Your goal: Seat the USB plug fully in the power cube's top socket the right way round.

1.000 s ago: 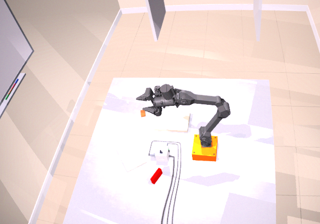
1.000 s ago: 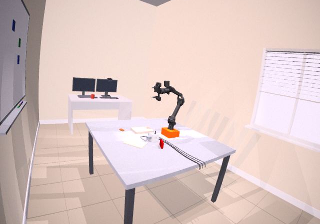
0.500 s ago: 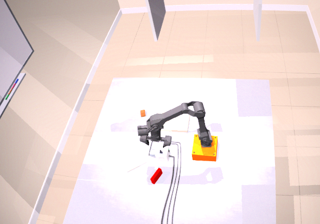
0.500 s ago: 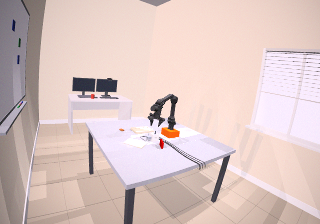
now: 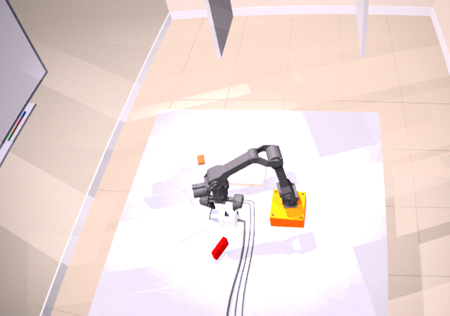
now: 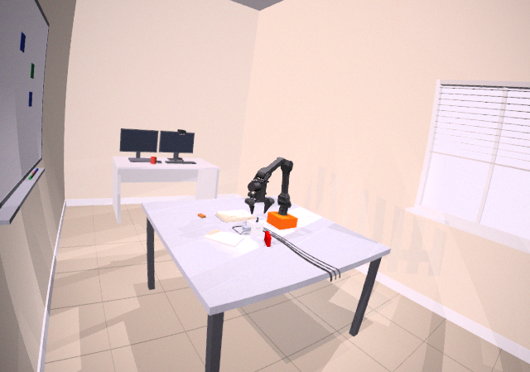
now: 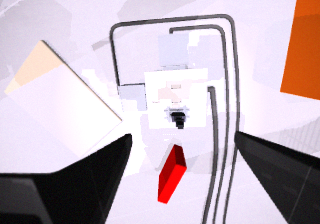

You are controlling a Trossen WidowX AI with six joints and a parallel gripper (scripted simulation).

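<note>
Now: the USB plug 4 cm below my gripper tip. Also, from my gripper tip: red block 14 cm to the left, 10 cm below, 4 cm ahead; book 29 cm to the right, 12 cm below, 7 cm behind; orange block 40 cm to the right, 16 cm ahead, 13 cm below.
</note>
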